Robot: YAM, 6 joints.
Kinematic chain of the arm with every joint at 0, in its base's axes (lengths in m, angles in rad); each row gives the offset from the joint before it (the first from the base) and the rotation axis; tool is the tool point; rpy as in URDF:
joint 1: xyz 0 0 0.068 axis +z
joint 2: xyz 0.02 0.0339 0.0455 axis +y
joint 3: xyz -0.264 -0.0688 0 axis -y
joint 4: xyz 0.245 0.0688 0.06 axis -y
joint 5: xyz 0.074 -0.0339 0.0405 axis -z
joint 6: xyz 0.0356 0 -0.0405 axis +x
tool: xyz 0 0 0 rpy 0 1.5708 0
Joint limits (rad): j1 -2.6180..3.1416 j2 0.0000..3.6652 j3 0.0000..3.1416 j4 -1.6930..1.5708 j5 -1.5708..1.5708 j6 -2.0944..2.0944
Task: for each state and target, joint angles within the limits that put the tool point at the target. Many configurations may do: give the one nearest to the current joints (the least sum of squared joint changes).
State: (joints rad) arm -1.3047 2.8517 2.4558 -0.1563 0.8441 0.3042
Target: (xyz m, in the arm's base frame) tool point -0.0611 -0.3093 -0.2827
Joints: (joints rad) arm -1.6793 3.3769 1.8401 -0.3588 0.8718 0.3042
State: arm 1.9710 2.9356 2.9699 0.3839 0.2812 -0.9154
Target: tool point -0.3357 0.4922 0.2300
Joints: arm 2.1897 3.2000 3.1416 0.9911 0.3472 -0.9154
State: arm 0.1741 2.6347 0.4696 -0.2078 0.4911 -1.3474
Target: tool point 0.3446 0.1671 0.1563
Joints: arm 0.4954 1.8667 1.0805 -0.0573 0.4911 -1.3474
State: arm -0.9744 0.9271 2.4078 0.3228 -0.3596 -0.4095
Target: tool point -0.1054 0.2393 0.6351
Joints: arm -1.1008 0.7102 2.2543 0.2877 -0.4161 -0.4095
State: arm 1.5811 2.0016 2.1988 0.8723 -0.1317 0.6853
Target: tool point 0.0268 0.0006 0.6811
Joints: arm 1.2798 1.3460 2.2501 1.2840 0.7985 0.6853
